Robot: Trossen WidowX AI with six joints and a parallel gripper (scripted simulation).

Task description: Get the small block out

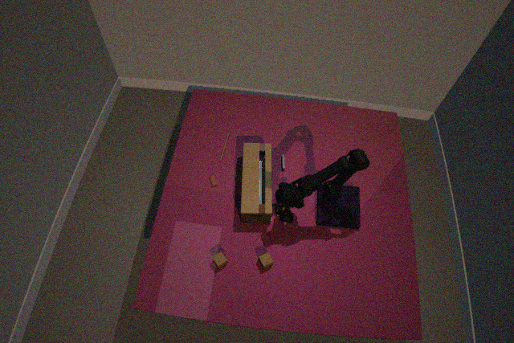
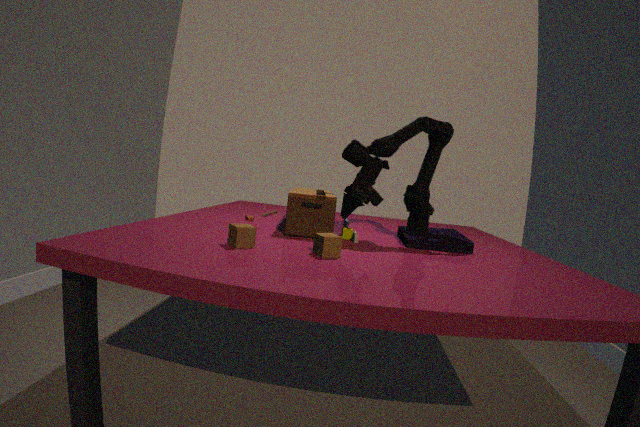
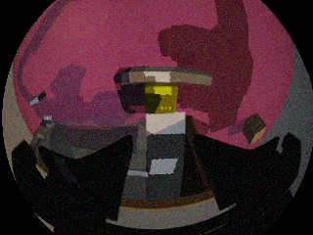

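Now: the yellow block 2 cm behind my gripper tip and 5 cm below it. From my gripper tip the other things lie so: thin stick: 24 cm ahead, 40 cm to the right, 6 cm below; then tan box: 5 cm ahead, 14 cm to the right.
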